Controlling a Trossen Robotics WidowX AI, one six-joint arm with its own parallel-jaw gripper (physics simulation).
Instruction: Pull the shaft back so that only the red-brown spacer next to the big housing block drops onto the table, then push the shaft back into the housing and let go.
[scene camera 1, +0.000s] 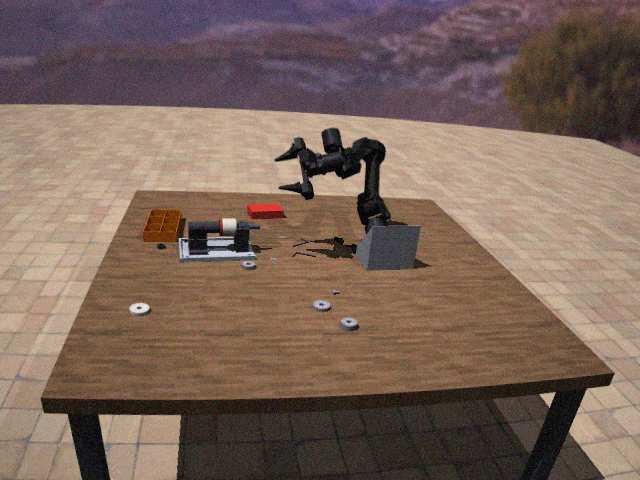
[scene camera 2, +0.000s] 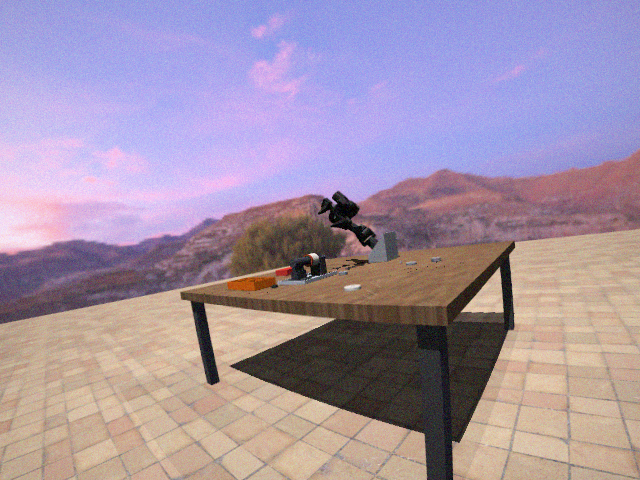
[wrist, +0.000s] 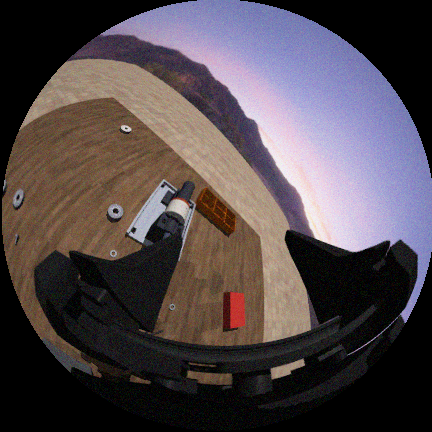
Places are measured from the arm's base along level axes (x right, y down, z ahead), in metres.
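Where they show: gripper, fingertip midpoint: (scene camera 1: 276, 174) (scene camera 2: 324, 220) (wrist: 234, 236); arm's base, origin of the base link: (scene camera 1: 378, 238) (scene camera 2: 377, 247).
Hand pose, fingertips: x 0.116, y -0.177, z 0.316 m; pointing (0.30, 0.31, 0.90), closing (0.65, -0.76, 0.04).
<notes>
Things, the pixels of their top centre, and the offset from my fingertips. "*": a spot on its surface instead.
- dark support block, surface spot: (scene camera 1: 241, 241) (scene camera 2: 322, 266) * dz +0.105, dx -0.027, dy +0.208 m
- shaft, surface spot: (scene camera 1: 254, 226) * dz +0.061, dx -0.004, dy +0.168 m
- orange compartment tray, middle of its top: (scene camera 1: 163, 220) (scene camera 2: 250, 279) (wrist: 220, 208) dz +0.340, dx +0.194, dy +0.216 m
- red block, middle of its top: (wrist: 237, 309) (scene camera 1: 265, 207) (scene camera 2: 287, 268) dz -0.042, dx +0.311, dy +0.221 m
The red-brown spacer (scene camera 1: 221, 227) (wrist: 181, 201) is a thin ring between the dark cylinder of the big housing block (scene camera 1: 197, 240) (scene camera 2: 298, 270) (wrist: 186, 191) and a wider white spacer (scene camera 1: 229, 227) (scene camera 2: 314, 258) (wrist: 176, 209). A dark support block (scene camera 1: 241, 241) (scene camera 2: 323, 265) (wrist: 166, 223) stands on the other side. The shaft (scene camera 1: 254, 226) sticks out of it toward the arm; in the wrist view a finger hides this end. My gripper (scene camera 1: 277, 173) (scene camera 2: 326, 219) (wrist: 234, 236) is wide open and empty, high above the table and apart from the shaft.
A pale base plate (scene camera 1: 219, 257) carries the blocks. An orange compartment tray (scene camera 1: 159, 238) (scene camera 2: 251, 284) and a red block (scene camera 1: 265, 211) (scene camera 2: 283, 271) (wrist: 234, 310) lie nearby. A grey wedge (scene camera 1: 390, 248) (scene camera 2: 383, 249) stands by the arm's base. Several loose rings lie on the table.
</notes>
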